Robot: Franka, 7 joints.
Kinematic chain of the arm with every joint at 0, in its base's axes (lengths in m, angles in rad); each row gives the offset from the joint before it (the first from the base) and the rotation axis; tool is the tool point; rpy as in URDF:
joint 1: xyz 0 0 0.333 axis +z
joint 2: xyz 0 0 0 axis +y
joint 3: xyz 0 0 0.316 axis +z
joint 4: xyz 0.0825 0 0 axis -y
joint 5: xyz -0.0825 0 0.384 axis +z
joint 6: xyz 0 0 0 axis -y
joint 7: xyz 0.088 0 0 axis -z
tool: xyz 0 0 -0.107 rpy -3.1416 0 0
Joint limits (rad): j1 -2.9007..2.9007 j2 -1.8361..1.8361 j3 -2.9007..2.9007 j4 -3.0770..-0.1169 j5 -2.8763..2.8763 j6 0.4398..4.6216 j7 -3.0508..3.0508
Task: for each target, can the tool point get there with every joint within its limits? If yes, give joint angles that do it. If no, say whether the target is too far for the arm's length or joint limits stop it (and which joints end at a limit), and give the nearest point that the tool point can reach.
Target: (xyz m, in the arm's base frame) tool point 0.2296 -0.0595 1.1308
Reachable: yes | joints 1.9345 -0.2501 -1.6686 -0.3747 1.5793 1.8103 -1.2220
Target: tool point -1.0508 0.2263 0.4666
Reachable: no: too far | nearest point -0.8323 0.1792 0.4388 | short by 0.225 m
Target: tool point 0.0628 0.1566 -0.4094
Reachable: no: joint limits stop it (at a limit: joint 2) | nearest point 0.0671 0.1674 -0.3507 | short by 0.060 m
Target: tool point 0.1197 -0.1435 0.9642
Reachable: yes | joints 0.8541 -0.8794 -0.4828 -1.8235 -0.3975 4.0780 2.4860
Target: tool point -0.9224 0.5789 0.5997
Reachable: no: too far | nearest point -0.7058 0.4430 0.5371 | short by 0.263 m
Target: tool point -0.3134 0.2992 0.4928
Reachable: yes | joints 0.1804 0.6857 2.4138 -2.4939 1.5391 2.9285 2.2704
